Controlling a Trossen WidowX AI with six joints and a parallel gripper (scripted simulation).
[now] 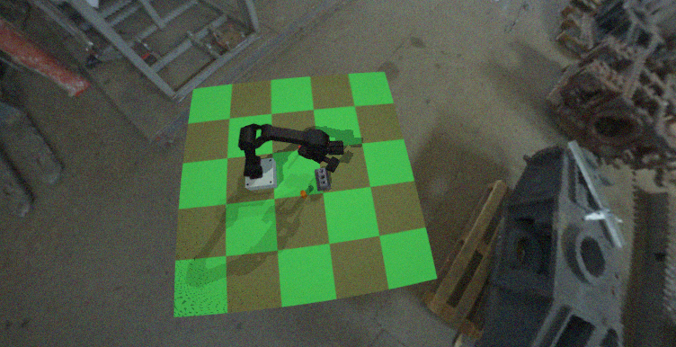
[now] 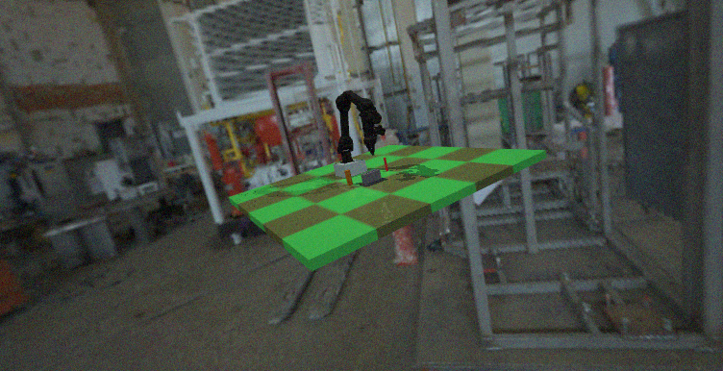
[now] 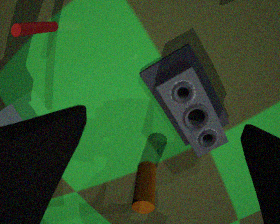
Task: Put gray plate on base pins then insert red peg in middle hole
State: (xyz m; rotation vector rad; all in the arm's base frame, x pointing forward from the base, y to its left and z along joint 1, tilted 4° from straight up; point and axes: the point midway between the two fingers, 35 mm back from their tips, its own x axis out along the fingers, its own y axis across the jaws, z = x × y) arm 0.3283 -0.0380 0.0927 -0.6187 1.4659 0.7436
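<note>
Now: gripper tip 80 mm past the red peg, 130 mm to the right of it and 100 mm above it. Also, from my gripper tip: gray plate (10 mm ahead, 50 mm to the right, 100 mm below); orange peg (100 mm behind, 120 mm to the right, 100 mm below).
</note>
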